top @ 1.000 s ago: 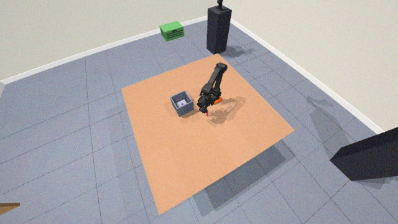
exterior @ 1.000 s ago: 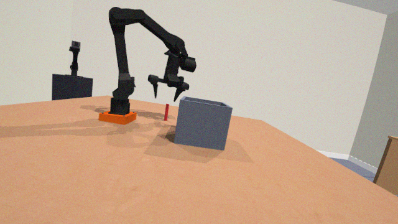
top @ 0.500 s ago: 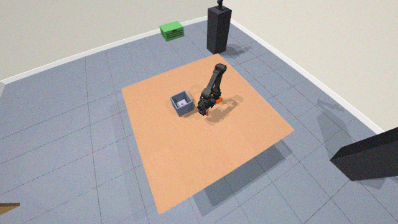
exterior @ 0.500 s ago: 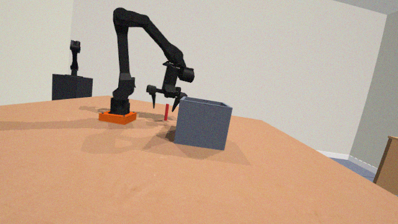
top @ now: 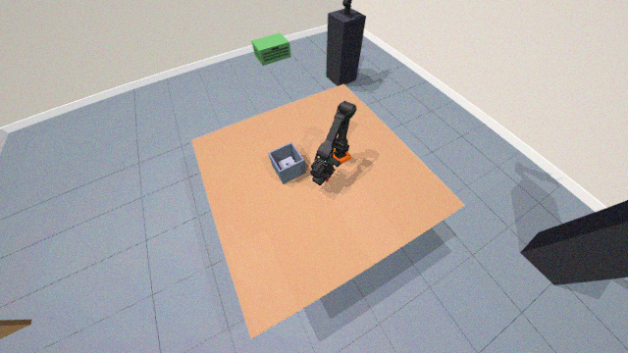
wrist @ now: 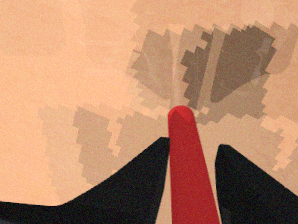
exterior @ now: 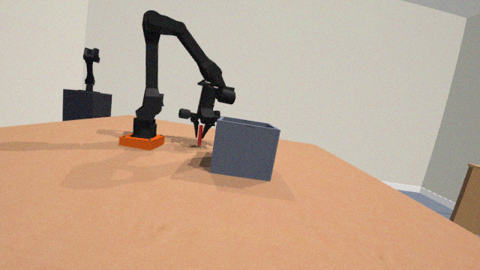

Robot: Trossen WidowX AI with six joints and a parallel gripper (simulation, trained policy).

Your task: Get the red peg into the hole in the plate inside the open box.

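My gripper tip is 1 cm below the red peg.
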